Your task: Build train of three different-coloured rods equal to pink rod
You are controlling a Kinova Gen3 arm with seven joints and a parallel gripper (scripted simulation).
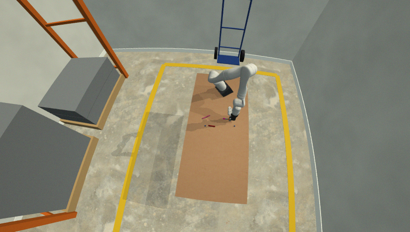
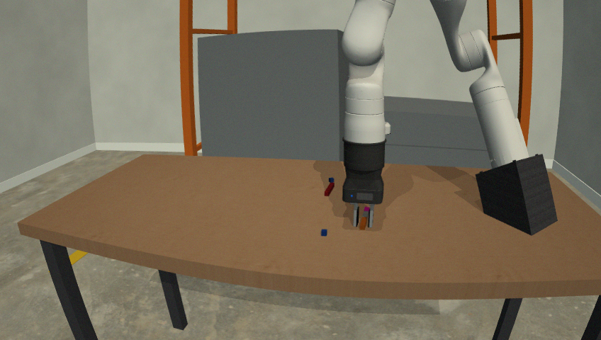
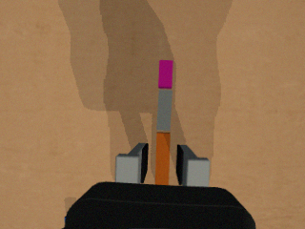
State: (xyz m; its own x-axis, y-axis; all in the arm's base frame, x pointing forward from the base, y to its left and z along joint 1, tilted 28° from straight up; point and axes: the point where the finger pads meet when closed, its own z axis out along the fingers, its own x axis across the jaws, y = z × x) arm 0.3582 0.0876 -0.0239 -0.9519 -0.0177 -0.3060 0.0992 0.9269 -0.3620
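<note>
Right now my hand is 10 mm above the orange rod. Also, from my hand: red rod 190 mm to the right, 80 mm ahead, 10 mm below; then grey rod 40 mm to the right, 10 mm below; then magenta rod 60 mm to the right, 10 mm below, 10 mm behind.
</note>
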